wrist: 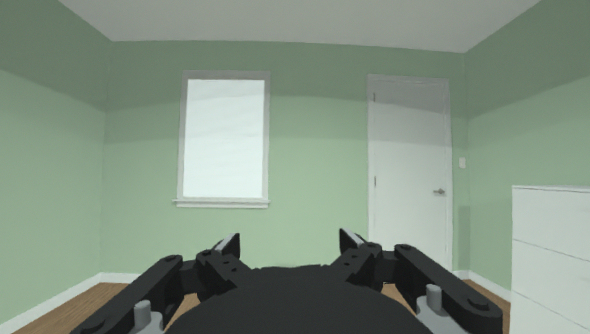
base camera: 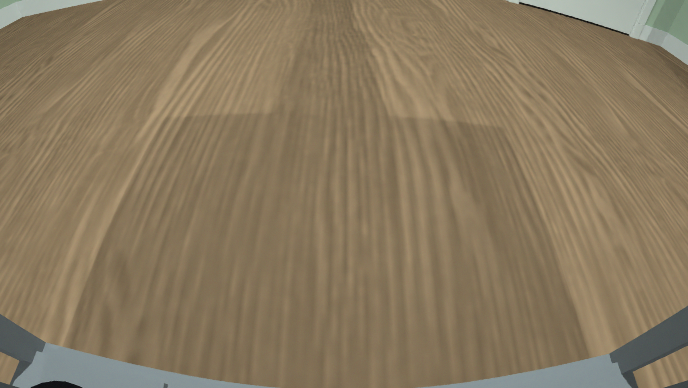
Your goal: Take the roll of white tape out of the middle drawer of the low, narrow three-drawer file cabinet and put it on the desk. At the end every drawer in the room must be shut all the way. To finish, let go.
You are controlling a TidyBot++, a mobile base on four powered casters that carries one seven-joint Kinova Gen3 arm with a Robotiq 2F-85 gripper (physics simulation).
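My gripper is open and empty. Its two black fingers stand wide apart at the lower middle of the wrist view, facing the far green wall. A white cabinet is cut off by the right edge of the wrist view. Two horizontal drawer seams cross its side facing me, and the drawers that show look flush. The low, narrow three-drawer file cabinet cannot be made out for certain. The roll of white tape and the desk do not show in either view.
A window is in the far wall, left of centre. A white door stands right of it. Wood floor stretches ahead of the base, with a broad shadow on it. The base's grey front edge shows at the bottom.
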